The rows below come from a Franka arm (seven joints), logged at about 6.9 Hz.
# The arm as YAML. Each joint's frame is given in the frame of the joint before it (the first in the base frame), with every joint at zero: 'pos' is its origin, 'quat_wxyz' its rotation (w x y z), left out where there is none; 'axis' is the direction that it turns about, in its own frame. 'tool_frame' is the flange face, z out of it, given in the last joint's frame.
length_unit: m
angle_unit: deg
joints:
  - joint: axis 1
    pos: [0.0, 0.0, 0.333]
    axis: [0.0, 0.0, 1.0]
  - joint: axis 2
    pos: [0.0, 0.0, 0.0]
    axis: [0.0, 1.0, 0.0]
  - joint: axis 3
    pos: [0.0, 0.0, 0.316]
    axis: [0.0, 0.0, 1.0]
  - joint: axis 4
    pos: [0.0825, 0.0, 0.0]
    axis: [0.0, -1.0, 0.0]
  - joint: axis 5
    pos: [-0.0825, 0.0, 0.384]
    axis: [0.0, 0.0, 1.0]
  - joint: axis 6
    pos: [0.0, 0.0, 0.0]
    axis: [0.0, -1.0, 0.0]
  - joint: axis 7
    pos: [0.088, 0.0, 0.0]
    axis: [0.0, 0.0, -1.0]
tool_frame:
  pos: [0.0, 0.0, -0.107]
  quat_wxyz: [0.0, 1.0, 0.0, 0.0]
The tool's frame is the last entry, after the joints.
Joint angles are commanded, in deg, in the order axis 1, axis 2, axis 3, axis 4, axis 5, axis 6, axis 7. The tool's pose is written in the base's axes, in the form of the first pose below.
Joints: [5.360, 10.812, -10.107, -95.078, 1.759, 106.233, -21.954]
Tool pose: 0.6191 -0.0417 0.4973 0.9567 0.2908 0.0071 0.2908 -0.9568 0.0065
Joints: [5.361, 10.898, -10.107, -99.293, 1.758, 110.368, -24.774]
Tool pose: 0.6162 -0.0426 0.4675 0.9420 0.3356 0.0038 0.3355 -0.9420 0.0065
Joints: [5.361, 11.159, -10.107, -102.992, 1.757, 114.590, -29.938]
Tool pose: 0.6132 -0.0434 0.4406 0.9087 0.4174 0.0064 0.4173 -0.9087 0.0106
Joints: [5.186, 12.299, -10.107, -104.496, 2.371, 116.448, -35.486]
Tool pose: 0.6134 -0.0448 0.4191 0.8684 0.4959 -0.0022 0.4959 -0.8684 -0.0011
